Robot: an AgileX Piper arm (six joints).
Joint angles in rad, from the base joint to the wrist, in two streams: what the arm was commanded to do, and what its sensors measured. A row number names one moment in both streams.
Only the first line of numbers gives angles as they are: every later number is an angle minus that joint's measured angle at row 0.
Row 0, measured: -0.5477 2.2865 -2.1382 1.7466 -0.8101 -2.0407
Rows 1 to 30, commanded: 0.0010 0.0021 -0.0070 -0.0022 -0.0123 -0.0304; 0.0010 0.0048 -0.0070 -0.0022 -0.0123 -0.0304; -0.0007 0.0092 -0.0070 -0.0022 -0.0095 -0.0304; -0.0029 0.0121 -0.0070 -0.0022 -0.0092 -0.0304; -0.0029 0.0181 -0.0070 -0.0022 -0.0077 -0.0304; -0.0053 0.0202 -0.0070 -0.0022 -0.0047 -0.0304; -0.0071 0.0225 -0.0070 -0.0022 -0.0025 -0.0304; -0.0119 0.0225 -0.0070 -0.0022 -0.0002 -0.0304; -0.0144 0.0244 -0.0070 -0.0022 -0.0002 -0.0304; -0.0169 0.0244 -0.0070 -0.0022 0.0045 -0.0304; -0.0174 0.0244 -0.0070 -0.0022 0.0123 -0.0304; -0.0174 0.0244 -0.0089 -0.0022 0.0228 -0.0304; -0.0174 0.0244 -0.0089 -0.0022 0.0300 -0.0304; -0.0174 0.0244 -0.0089 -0.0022 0.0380 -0.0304; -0.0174 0.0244 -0.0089 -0.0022 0.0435 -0.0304; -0.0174 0.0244 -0.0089 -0.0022 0.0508 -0.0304; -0.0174 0.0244 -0.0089 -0.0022 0.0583 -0.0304; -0.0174 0.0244 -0.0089 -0.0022 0.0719 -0.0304; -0.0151 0.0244 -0.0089 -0.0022 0.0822 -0.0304; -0.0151 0.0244 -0.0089 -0.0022 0.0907 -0.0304; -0.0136 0.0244 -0.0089 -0.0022 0.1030 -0.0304; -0.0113 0.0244 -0.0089 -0.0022 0.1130 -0.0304; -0.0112 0.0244 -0.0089 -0.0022 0.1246 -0.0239; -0.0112 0.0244 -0.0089 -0.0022 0.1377 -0.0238; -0.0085 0.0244 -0.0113 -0.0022 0.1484 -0.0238; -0.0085 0.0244 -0.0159 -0.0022 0.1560 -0.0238; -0.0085 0.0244 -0.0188 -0.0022 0.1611 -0.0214; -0.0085 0.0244 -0.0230 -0.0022 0.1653 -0.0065; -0.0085 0.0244 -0.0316 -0.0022 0.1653 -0.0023; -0.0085 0.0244 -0.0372 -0.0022 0.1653 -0.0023
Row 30, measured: -0.0108 0.0268 -0.0121 -0.0033 0.1380 -0.0213
